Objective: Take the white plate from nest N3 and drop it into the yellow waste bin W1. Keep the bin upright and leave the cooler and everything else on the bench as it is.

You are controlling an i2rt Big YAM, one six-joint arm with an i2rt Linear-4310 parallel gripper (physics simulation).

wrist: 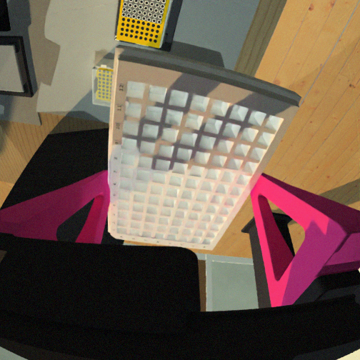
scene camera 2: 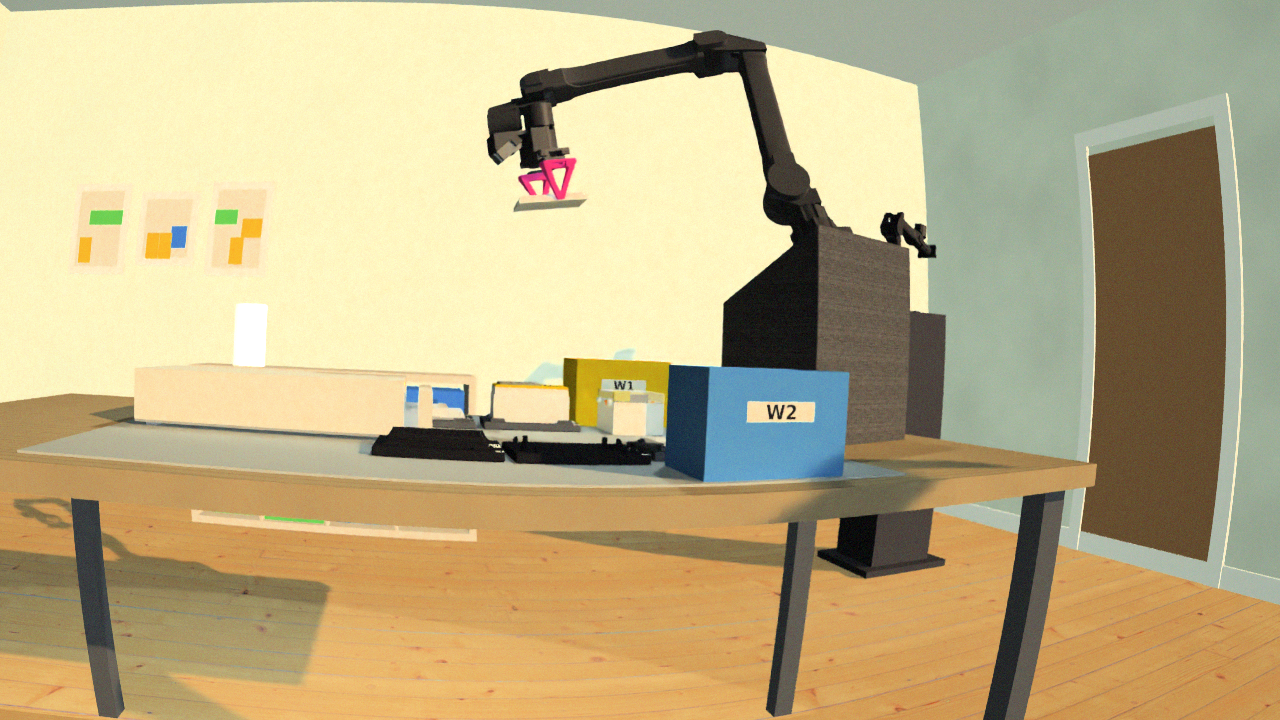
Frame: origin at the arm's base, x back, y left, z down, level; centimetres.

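Seen in the pictures: gripper, fingertip midpoint: point(scene camera 2: 551, 203); arm's base, link origin: point(scene camera 2: 822, 253).
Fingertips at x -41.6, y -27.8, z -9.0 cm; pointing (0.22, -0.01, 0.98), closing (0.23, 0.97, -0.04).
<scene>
Pixels of each thing's top centre, then the offset from my fingertips to it. "*": a spot on its surface instead.
- white plate, top centre: point(scene camera 2: 550, 193) dx -0.3, dy +0.0, dz -2.0 cm
- yellow waste bin W1, surface spot: point(scene camera 2: 575, 392) * dx +6.0, dy +2.0, dz +34.6 cm
- blue bin W2, top centre: point(scene camera 2: 759, 368) dx +15.3, dy +60.3, dz +28.5 cm
- clear box with a yellow rack, top centre: point(scene camera 2: 631, 391) dx +13.6, dy +11.9, dz +33.6 cm
- yellow-topped rack, top centre: point(scene camera 2: 528, 382) dx -3.6, dy +8.9, dz +32.9 cm
- long cream box, top centre: point(scene camera 2: 274, 372) dx -47.2, dy +28.1, dz +32.2 cm
My gripper point(scene camera 2: 549, 195) point(wrist: 180, 178) has pink fingers and is shut on the white plate point(scene camera 2: 551, 204) point(wrist: 190, 145), a gridded well plate held by its two sides. The plate hangs high above the bench, nearly level in the scene view. The yellow waste bin W1 point(scene camera 2: 575, 392) stands upright at the back centre of the bench, lower than the plate and to its right in the scene view. The bin does not show in the wrist view. I cannot tell which of the black nests is N3.
A blue bin W2 point(scene camera 2: 756, 447) stands at the front right. Black nests point(scene camera 2: 438, 444) point(scene camera 2: 580, 452) lie left of it. A clear box with a yellow rack point(scene camera 2: 626, 413) point(wrist: 103, 84) stands before W1. A yellow-topped rack point(scene camera 2: 529, 403) point(wrist: 142, 22) and a long cream box point(scene camera 2: 268, 396) are farther left.
</scene>
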